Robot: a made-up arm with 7 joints. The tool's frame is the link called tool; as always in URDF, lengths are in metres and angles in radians.
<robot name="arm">
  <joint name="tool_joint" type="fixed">
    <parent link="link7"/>
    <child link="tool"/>
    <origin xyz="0.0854 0.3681 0.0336" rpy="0 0 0"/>
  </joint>
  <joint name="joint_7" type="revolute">
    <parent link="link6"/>
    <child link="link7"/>
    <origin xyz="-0.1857 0.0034 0.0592" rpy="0 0 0"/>
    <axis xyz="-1 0 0"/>
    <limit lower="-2.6" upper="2.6" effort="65" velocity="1.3"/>
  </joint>
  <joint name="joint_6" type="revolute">
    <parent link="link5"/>
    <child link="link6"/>
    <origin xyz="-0.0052 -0.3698 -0.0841" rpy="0 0 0"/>
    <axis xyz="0 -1 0"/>
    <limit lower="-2.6" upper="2.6" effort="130" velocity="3"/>
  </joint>
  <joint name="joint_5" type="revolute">
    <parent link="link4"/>
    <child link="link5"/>
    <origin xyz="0.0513 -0.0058 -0.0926" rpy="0 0 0"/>
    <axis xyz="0 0 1"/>
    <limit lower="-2.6" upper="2.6" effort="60" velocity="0.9"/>
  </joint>
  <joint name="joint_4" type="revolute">
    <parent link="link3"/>
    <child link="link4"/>
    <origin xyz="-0.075 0.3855 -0.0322" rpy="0 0 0"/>
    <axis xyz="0 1 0"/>
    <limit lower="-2.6" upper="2.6" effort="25" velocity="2.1"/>
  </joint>
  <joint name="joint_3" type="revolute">
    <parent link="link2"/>
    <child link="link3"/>
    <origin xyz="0.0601 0.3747 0.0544" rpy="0 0 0"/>
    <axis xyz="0 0 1"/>
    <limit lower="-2.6" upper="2.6" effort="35" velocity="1.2"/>
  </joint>
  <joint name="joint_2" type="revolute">
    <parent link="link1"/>
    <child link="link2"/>
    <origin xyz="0.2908 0.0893 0.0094" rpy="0 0 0"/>
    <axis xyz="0 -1 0"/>
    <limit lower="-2.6" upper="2.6" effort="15" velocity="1.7"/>
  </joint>
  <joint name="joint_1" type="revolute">
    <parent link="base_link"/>
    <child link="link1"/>
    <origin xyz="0 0 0.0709" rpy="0 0 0"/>
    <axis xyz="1 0 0"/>
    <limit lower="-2.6" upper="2.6" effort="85" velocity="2.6"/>
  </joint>
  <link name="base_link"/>
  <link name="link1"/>
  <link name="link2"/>
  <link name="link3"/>
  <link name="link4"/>
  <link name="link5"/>
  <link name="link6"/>
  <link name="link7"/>
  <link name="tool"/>
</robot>
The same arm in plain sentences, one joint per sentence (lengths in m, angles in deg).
The arm has seven revolute joints in a row. What follows holds with every joint at zero, and every direction is one of the base frame's. The first joint is mounted 0.0709 m along +z from the base frame's origin and turns about +x, from -148.97 to 148.97 deg. The second joint is mounted 0.2908 m along +x and 0.0893 m along +y and 0.0094 m along +z from the first joint and turns about -y, from -148.97 to 148.97 deg. The third joint is mounted 0.0601 m along +x and 0.3747 m along +y and 0.0544 m along +z from the second joint and turns about +z, from -148.97 to 148.97 deg. The fourth joint is mounted 0.075 m along -x and 0.3855 m along +y and 0.0322 m along -z from the third joint and turns about +y, from -148.97 to 148.97 deg. The fifth joint is mounted 0.0513 m along +x and 0.0058 m along -y and 0.0926 m along -z from the fourth joint and turns about +z, from -148.97 to 148.97 deg. The sixth joint is mounted 0.0052 m along -x and 0.3698 m along -y and 0.0841 m along -z from the fifth joint and turns about -y, from -148.97 to 148.97 deg. The seventh joint is mounted 0.1857 m along -x and 0.0034 m along +y and 0.0592 m along +z from the sixth joint and turns about -x, from -148.97 to 148.97 deg. The tool frame, which is the frame that the pose is given for, is mounted 0.0854 m along +x and 0.3681 m along +y and 0.0336 m along +z from the seventh joint; its axes are parallel to the base frame's.
